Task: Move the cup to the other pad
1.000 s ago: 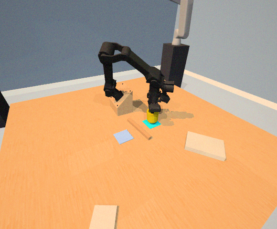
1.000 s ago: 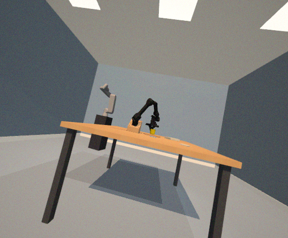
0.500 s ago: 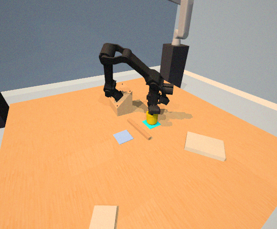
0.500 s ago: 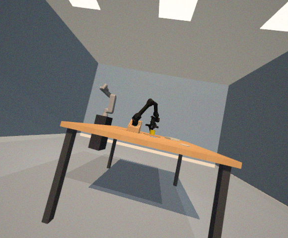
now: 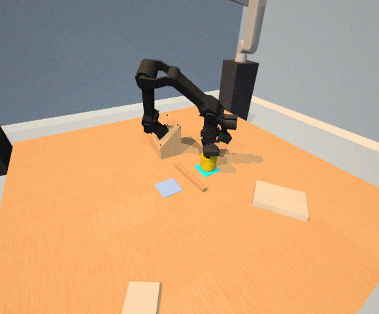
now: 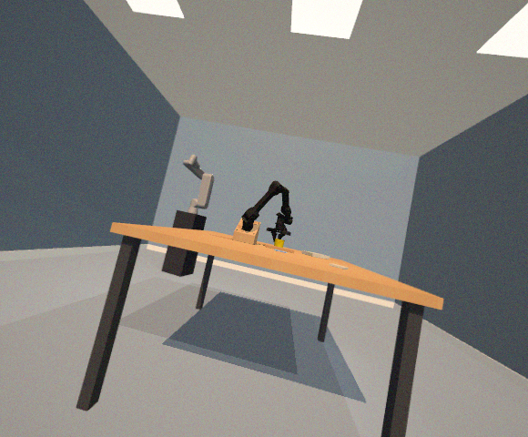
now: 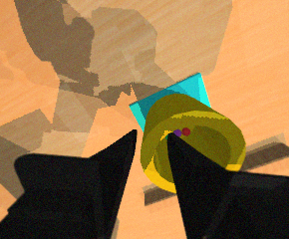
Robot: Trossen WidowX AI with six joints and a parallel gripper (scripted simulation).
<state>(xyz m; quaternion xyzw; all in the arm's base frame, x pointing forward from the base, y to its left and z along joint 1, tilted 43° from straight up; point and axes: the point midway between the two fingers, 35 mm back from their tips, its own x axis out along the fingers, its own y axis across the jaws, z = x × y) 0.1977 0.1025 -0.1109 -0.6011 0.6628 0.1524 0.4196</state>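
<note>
Right now my gripper tip is 2 cm short of the yellow cup, 1 cm to the left of it and 1 cm above it. The rest, counted from my gripper tip: cyan pad: 3 cm ahead, 1 cm to the right, 5 cm below; wooden bar: 5 cm ahead, 11 cm to the right, 4 cm below; pale blue pad: 8 cm ahead, 21 cm to the right, 5 cm below.
</note>
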